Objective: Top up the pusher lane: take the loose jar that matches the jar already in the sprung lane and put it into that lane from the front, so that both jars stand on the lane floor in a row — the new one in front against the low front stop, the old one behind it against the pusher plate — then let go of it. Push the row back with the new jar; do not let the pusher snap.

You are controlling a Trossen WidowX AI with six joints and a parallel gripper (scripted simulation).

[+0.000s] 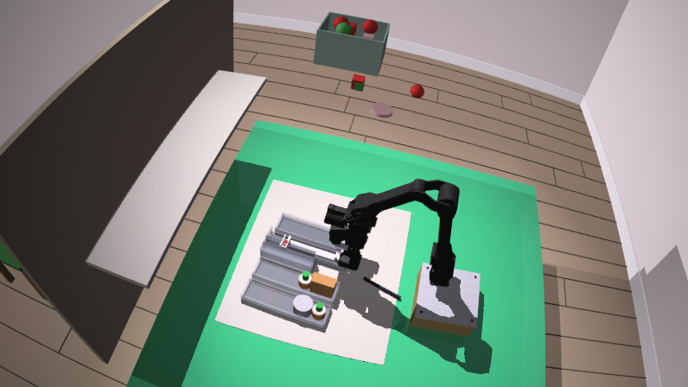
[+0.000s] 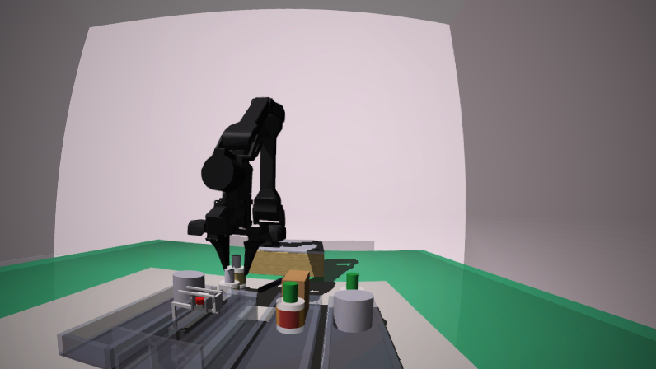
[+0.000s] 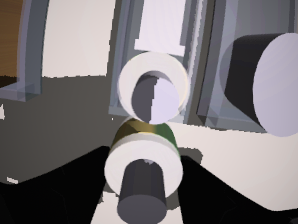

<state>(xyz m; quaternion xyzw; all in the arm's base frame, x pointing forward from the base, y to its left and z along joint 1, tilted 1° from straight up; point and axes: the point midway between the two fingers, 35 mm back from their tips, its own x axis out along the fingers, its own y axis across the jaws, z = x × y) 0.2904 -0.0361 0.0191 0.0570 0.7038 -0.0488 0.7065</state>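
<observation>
The brown box is 80 mm ahead of my gripper tip, 120 mm to the left of it and 10 mm below it. Also, from my gripper tip: red mark (220 mm ahead, 20 mm above); black stick (110 mm behind, 70 mm to the left, 40 mm below).
</observation>
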